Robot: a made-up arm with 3 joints.
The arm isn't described. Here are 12 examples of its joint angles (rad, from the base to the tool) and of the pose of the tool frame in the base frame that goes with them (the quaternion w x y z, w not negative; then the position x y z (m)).
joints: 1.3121 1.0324 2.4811
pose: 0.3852 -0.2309 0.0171 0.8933 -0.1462 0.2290 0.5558
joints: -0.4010 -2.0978 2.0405
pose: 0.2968 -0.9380 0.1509 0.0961 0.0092 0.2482 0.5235
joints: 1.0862 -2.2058 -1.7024
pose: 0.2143 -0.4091 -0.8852 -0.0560 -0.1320 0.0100 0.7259
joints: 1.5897 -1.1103 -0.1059
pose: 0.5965 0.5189 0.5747 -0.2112 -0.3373 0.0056 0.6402
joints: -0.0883 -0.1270 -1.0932
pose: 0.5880 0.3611 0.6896 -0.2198 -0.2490 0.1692 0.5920
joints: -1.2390 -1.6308 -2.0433
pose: 0.2762 -0.2601 -0.5426 0.7495 -0.0991 0.2560 0.4310
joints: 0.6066 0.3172 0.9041
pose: 0.5380 0.2787 -0.0097 -0.7955 -0.2795 0.1944 0.5509
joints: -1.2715 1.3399 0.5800
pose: 0.9037 -0.1044 -0.0655 -0.4100 -0.3390 0.0601 0.4556
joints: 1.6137 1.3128 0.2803
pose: 0.1134 0.8270 -0.4157 -0.3611 -0.1109 0.2027 0.5681
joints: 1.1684 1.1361 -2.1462
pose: 0.7067 0.3820 -0.1852 0.5660 -0.1224 0.2056 0.5285
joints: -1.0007 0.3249 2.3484
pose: 0.3313 -0.5662 -0.6073 -0.4482 -0.2996 0.1862 0.5277
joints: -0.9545 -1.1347 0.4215
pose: 0.1955 -0.7118 0.4620 -0.4917 -0.0854 0.2737 0.5311
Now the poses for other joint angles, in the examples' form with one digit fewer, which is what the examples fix.
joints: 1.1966 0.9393 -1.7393
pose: 0.695 0.554 -0.162 0.428 -0.153 0.203 0.523
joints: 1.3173 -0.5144 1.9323
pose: 0.362 -0.023 0.047 -0.931 -0.323 0.117 0.642
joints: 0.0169 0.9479 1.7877
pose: 0.275 0.059 -0.386 -0.879 -0.257 0.207 0.443
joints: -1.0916 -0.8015 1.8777
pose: 0.311 -0.918 -0.186 -0.161 -0.157 0.284 0.530
